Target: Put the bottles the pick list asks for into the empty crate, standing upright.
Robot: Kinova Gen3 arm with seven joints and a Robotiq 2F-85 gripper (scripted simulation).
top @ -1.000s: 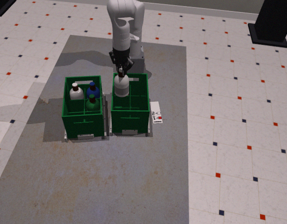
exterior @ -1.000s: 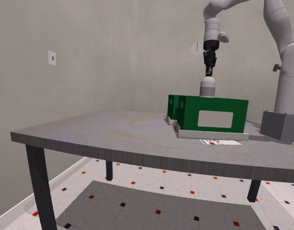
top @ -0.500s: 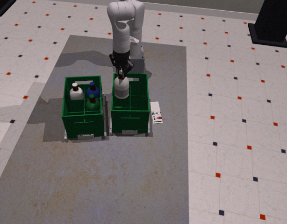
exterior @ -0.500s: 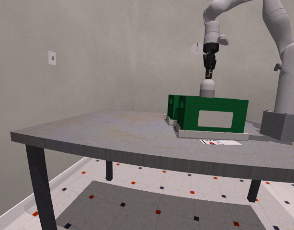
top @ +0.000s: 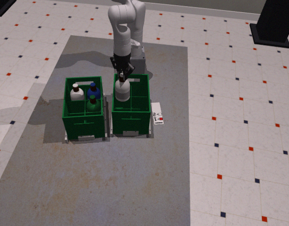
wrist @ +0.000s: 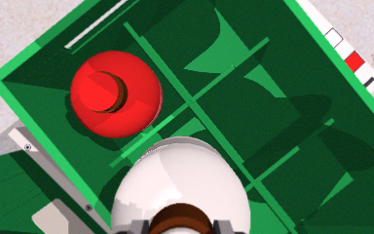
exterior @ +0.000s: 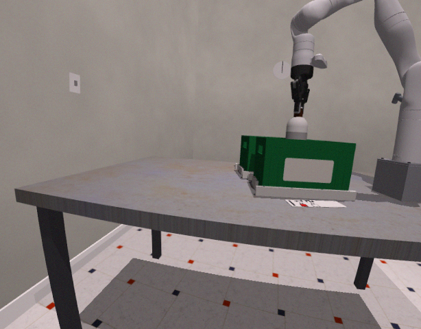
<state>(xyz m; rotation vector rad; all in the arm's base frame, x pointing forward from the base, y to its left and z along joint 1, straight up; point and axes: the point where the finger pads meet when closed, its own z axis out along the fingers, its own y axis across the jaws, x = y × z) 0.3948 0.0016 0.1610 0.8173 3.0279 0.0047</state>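
Now: the red-label bottle 9 cm behind my hand, 1 cm to the right of it and 20 cm below it. The rest, counted from my hand: green bottle: 5 cm ahead, 14 cm to the right, 20 cm below; then blue bottle: 4 cm behind, 16 cm to the right, 20 cm below; then pick list: 4 cm behind, 18 cm to the left, 28 cm below.
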